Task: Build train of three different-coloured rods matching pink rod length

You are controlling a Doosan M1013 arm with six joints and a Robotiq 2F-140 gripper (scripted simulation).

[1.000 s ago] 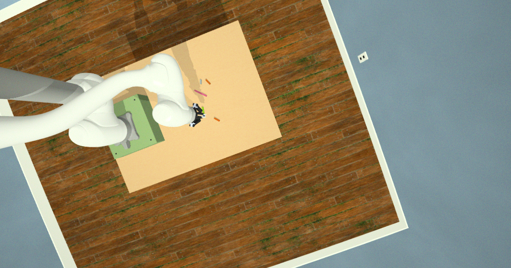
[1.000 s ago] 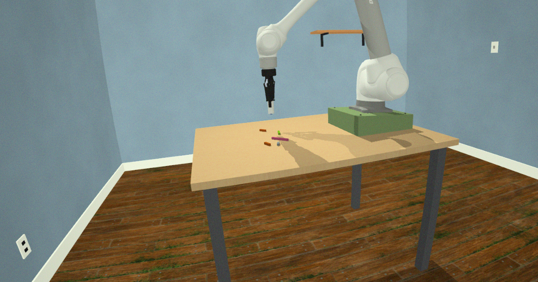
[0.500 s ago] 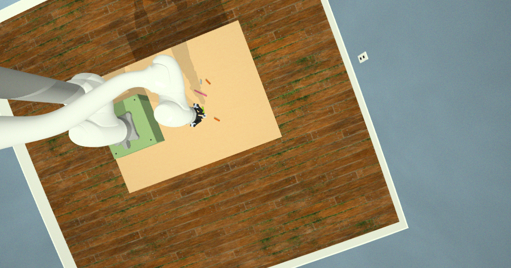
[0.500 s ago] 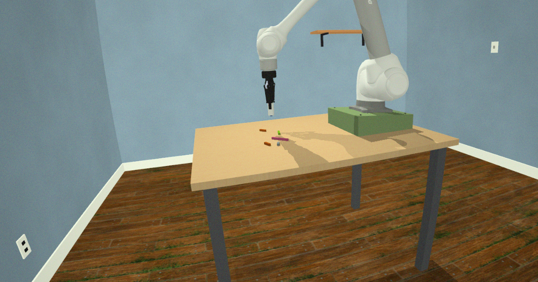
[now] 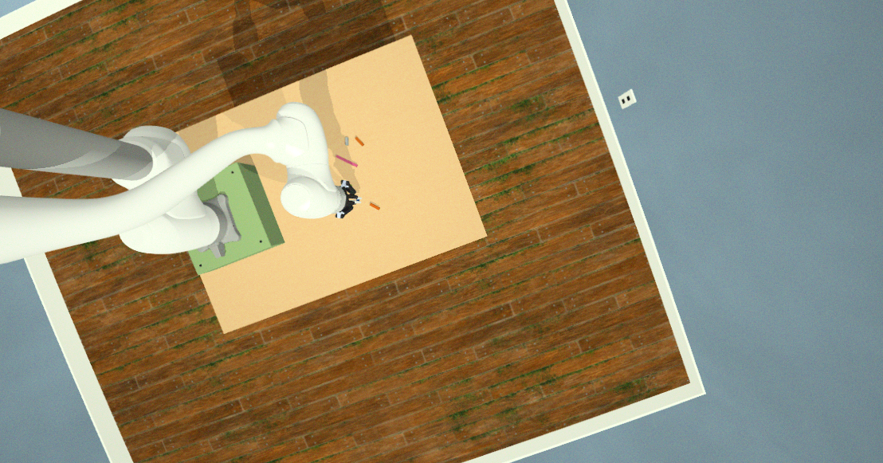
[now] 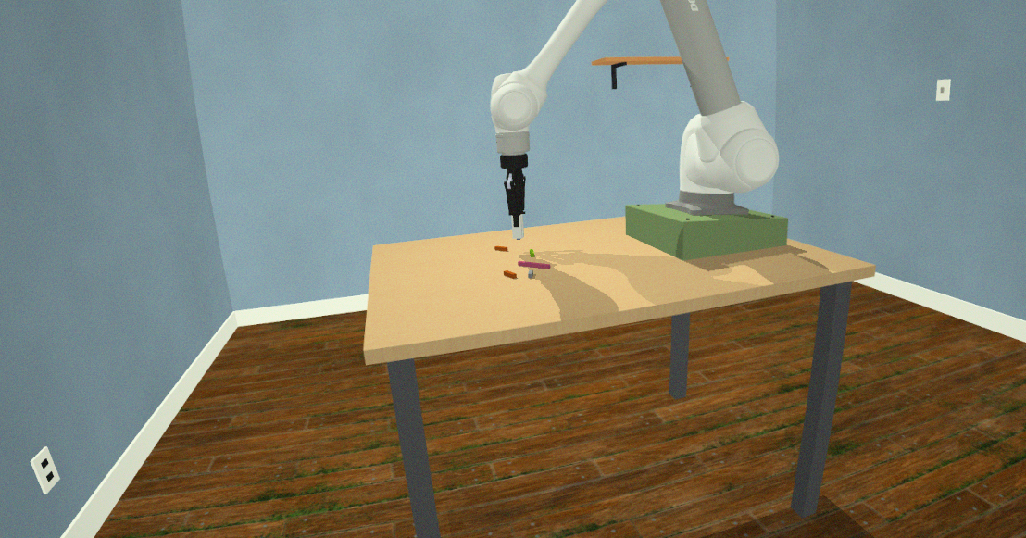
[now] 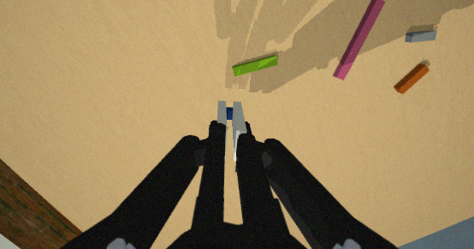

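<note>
The lime rod lies 30 mm behind my hand, 40 mm to the left of it and 70 mm below it. Also, from my hand: blue rod 30 mm below; then grey rod 20 mm ahead, 240 mm to the left, 70 mm below; then pink rod 10 mm behind, 160 mm to the left, 70 mm below.
</note>
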